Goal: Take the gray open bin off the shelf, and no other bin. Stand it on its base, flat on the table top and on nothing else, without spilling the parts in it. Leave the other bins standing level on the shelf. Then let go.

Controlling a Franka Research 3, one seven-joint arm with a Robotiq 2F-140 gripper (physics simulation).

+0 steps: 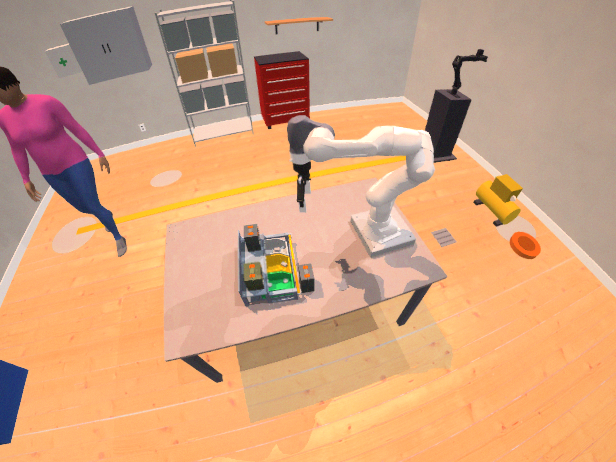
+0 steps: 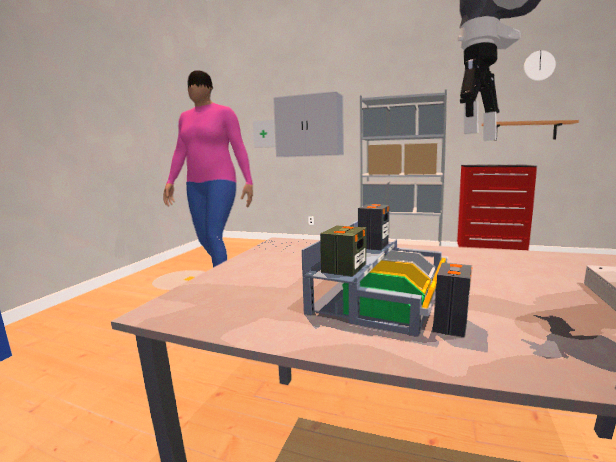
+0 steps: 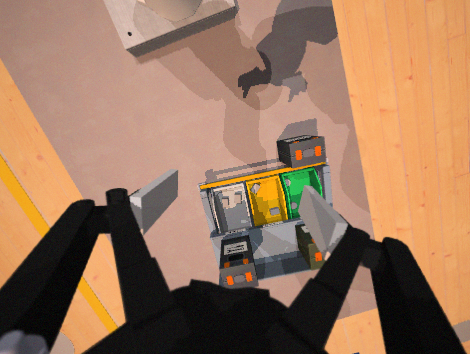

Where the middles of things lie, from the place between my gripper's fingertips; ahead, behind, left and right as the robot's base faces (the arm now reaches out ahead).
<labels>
I see the gray open bin (image 3: 236, 216) 37 cm below my hand, 18 cm ahead of it and 6 cm to the right of it. The rest, counted from my hand: yellow bin (image 2: 410, 271) (37 cm below, 19 cm ahead, 5 cm to the left); then green bin (image 2: 393, 311) (37 cm below, 19 cm ahead, 17 cm to the left); then olive case (image 2: 346, 241) (30 cm ahead, 26 cm below, 16 cm to the left).
</labels>
